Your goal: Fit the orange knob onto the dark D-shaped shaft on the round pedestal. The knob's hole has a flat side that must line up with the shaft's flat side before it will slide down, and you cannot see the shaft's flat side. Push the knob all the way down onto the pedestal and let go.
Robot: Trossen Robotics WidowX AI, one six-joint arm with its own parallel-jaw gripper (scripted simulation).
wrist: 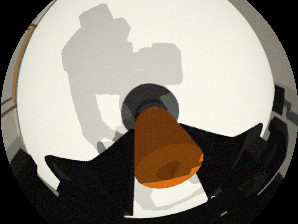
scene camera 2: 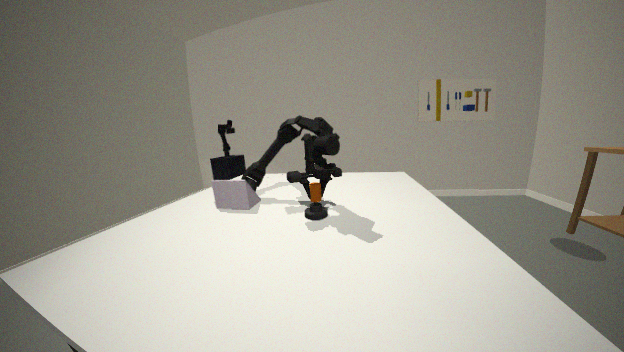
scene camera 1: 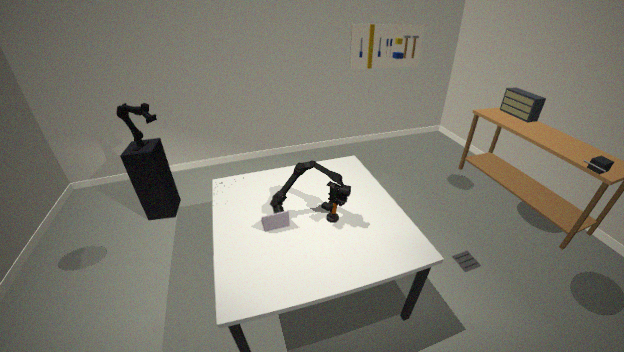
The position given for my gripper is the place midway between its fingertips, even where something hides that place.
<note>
In view: my gripper (scene camera 2: 315, 197), an orange knob (wrist: 165, 155) and a dark round pedestal (wrist: 147, 95).
My gripper also shows in the wrist view (wrist: 156, 130).
</note>
